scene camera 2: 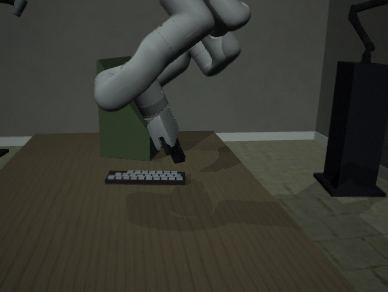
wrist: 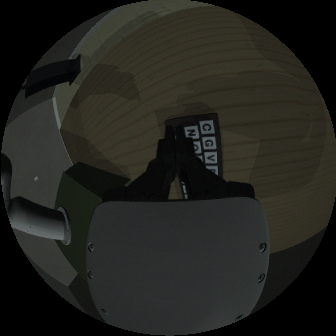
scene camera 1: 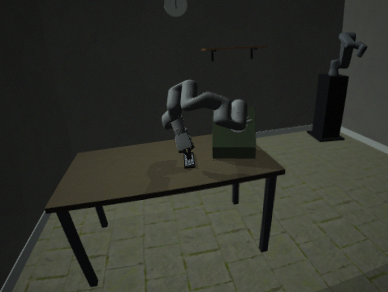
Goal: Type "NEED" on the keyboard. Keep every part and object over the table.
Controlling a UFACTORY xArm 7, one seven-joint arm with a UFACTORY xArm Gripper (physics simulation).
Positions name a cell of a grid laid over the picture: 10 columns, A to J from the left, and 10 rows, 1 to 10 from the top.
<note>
In view: the gripper (scene camera 2: E6) and a dark keyboard (scene camera 2: C7).
The dark keyboard is seen too in the wrist view (wrist: G4). The gripper shows as well in the wrist view (wrist: F5).
</note>
